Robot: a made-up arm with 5 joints.
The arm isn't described. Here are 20 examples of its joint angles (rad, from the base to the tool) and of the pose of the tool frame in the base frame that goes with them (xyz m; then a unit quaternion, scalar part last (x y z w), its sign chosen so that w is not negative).
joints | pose
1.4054 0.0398 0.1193 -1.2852 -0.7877 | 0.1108 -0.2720 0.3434 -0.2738 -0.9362 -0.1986 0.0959
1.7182 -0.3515 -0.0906 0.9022 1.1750 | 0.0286 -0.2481 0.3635 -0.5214 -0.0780 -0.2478 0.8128
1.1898 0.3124 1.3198 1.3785 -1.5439 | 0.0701 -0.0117 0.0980 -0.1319 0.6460 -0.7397 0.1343
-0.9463 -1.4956 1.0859 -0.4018 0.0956 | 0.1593 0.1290 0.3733 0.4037 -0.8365 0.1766 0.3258
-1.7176 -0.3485 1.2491 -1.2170 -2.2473 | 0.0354 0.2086 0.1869 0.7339 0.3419 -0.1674 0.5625
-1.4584 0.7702 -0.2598 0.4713 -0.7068 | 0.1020 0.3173 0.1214 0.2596 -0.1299 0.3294 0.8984
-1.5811 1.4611 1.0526 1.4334 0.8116 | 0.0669 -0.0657 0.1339 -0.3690 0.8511 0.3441 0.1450
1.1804 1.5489 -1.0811 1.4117 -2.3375 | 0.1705 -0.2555 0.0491 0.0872 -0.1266 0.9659 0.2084
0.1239 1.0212 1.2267 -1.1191 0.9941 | 0.1082 -0.0057 0.0297 -0.1117 -0.1886 0.3896 0.8945
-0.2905 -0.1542 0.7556 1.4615 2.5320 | 0.2274 0.0479 0.1477 0.2167 0.1113 0.9535 0.1773
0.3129 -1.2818 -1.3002 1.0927 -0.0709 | -0.1286 0.0625 0.4223 -0.0964 -0.9945 -0.0087 0.0398
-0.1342 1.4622 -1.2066 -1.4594 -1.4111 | 0.3982 0.0445 0.2236 0.7032 -0.6871 -0.1123 0.1438
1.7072 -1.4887 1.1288 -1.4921 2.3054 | 0.0522 -0.0964 0.3815 0.9076 -0.3957 0.0380 0.1349
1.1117 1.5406 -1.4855 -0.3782 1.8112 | 0.2333 -0.3397 0.2113 -0.8044 -0.1082 0.1868 0.5535
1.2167 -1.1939 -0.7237 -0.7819 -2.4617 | 0.0047 0.1641 0.4706 0.5092 -0.6743 0.5121 0.1544
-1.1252 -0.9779 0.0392 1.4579 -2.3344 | 0.1240 0.1210 0.4045 0.4935 0.0915 -0.5088 0.6994
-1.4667 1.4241 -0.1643 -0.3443 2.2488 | 0.0906 0.2332 -0.0261 0.1154 0.3004 -0.9143 0.2458
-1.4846 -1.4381 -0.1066 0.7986 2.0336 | 0.0656 -0.0064 0.4811 0.2268 0.8877 -0.3954 0.0654
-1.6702 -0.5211 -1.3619 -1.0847 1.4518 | 0.0784 -0.1226 0.4917 -0.1020 0.7590 0.6427 0.0219
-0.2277 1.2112 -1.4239 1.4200 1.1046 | 0.3912 0.0750 0.2065 -0.0727 -0.1655 0.5888 0.7878
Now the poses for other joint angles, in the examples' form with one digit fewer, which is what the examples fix.
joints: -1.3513 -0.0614 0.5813 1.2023 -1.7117
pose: 0.111 0.202 0.152 -0.076 0.001 -0.203 0.976
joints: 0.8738 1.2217 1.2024 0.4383 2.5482
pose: 0.019 0.056 0.076 0.598 -0.070 0.580 0.549
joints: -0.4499 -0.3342 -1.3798 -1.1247 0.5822
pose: 0.000 -0.032 0.512 0.034 0.805 0.280 0.522
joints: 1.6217 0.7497 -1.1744 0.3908 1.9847
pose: 0.048 -0.349 0.351 -0.703 0.149 0.109 0.686
